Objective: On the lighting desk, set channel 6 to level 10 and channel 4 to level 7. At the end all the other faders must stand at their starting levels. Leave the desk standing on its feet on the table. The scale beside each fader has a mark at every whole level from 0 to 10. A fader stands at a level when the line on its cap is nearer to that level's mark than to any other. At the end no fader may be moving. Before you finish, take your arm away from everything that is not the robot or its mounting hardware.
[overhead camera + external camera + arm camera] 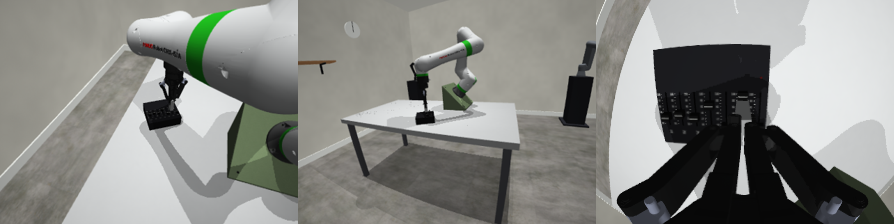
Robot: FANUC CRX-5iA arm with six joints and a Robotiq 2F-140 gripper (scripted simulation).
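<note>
Now: the fader cap 3 cm behind my hand, 1 cm to the left of it and 3 cm below it.
</note>
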